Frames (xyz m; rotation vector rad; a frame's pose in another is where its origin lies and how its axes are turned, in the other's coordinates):
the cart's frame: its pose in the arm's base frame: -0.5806 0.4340 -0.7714 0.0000 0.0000 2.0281
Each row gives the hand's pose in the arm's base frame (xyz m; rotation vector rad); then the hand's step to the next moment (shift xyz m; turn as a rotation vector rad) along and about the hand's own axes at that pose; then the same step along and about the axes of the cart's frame.
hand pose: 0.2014 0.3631 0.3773 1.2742 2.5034 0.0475
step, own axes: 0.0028 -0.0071 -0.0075 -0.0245 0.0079 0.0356
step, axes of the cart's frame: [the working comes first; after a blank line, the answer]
step, axes of the arm's base frame: -0.0094 -0.0011 0.0051 0.0304 -0.0189 -0.0255

0.0031 0.0089 0.0051 -0.0304 -0.0189 -0.0255
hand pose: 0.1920 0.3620 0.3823 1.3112 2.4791 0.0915
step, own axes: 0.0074 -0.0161 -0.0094 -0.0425 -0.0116 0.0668
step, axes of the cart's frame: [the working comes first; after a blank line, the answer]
step, axes of the arm's base frame: -0.0196 -0.0023 0.0035 0.0343 -0.0478 -0.0543

0.0066 0.0186 0.0035 -0.0580 -0.0097 -0.0543
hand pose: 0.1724 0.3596 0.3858 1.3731 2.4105 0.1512
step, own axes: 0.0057 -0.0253 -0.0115 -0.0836 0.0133 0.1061
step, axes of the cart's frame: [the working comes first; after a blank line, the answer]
step, axes of the arm's base frame: -0.0273 -0.0074 0.0025 0.0876 -0.0730 -0.0736

0.0054 0.0277 0.0025 -0.1042 -0.0464 -0.0736
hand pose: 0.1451 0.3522 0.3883 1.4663 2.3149 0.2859
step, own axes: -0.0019 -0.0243 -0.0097 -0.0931 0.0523 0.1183
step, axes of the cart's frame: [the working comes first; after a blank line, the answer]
step, axes of the arm's base frame: -0.0234 -0.0119 0.0002 0.1285 -0.0650 -0.0683

-0.0004 0.0262 0.0002 -0.1151 -0.0866 -0.0683
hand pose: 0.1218 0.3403 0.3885 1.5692 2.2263 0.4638
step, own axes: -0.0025 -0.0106 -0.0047 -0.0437 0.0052 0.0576
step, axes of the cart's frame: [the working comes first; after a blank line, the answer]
step, axes of the arm's base frame: -0.0102 -0.0060 -0.0006 0.0454 -0.0367 -0.0430

-0.0009 0.0118 -0.0006 -0.0530 -0.0246 -0.0430
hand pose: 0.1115 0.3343 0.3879 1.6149 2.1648 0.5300
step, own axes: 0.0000 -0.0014 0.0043 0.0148 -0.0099 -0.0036
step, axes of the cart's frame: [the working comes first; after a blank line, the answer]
step, axes of the arm's base frame: 0.0011 -0.0001 -0.0044 -0.0138 0.0114 -0.0032

-0.0005 -0.0009 -0.0044 0.0163 0.0074 -0.0032
